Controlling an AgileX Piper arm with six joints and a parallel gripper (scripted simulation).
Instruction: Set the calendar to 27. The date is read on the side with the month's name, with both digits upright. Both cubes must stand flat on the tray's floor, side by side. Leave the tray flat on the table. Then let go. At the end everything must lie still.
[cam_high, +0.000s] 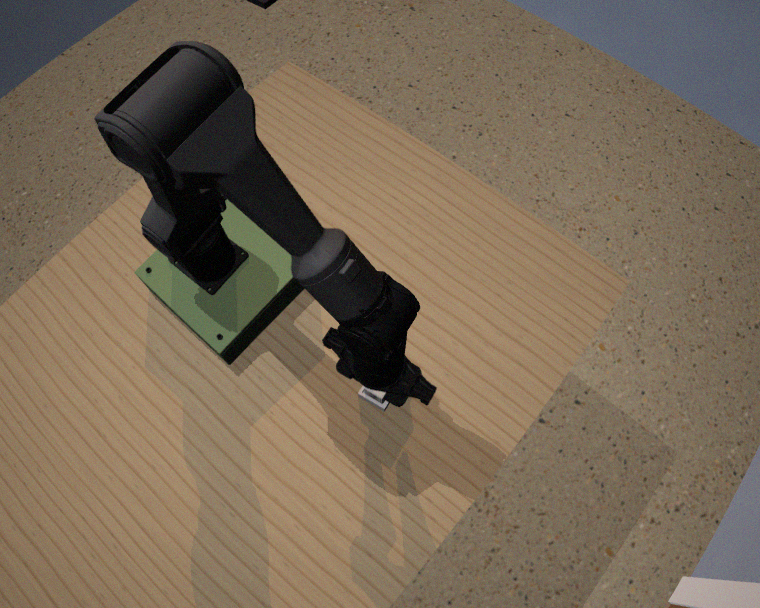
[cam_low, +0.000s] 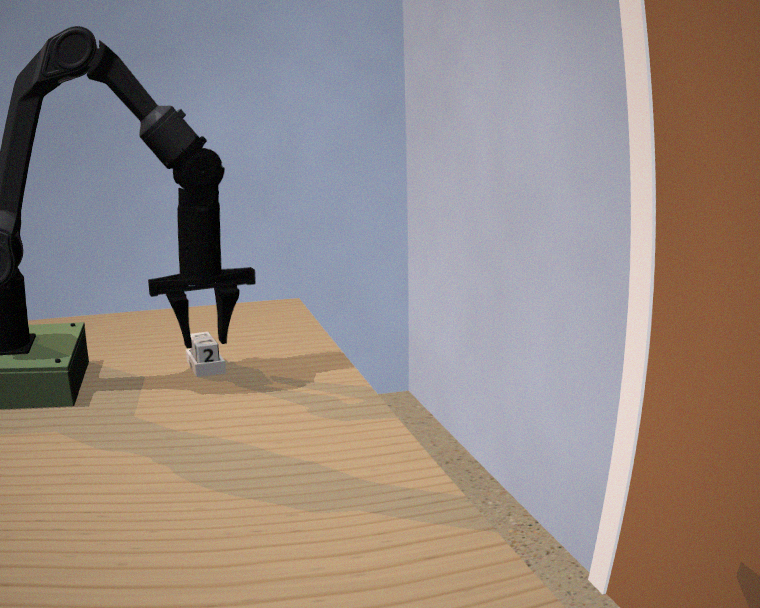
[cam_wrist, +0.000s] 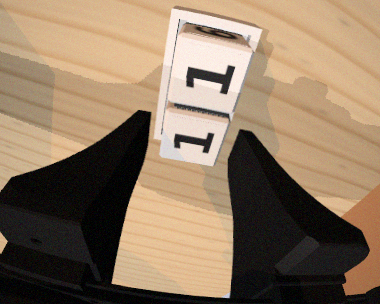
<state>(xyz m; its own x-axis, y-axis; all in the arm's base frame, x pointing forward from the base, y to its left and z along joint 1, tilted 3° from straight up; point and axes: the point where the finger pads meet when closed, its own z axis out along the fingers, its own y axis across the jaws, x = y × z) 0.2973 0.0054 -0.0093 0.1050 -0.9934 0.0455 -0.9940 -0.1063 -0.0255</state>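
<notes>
Now: the white tray 30 mm below my hand and 20 mm to the left of it.
</notes>
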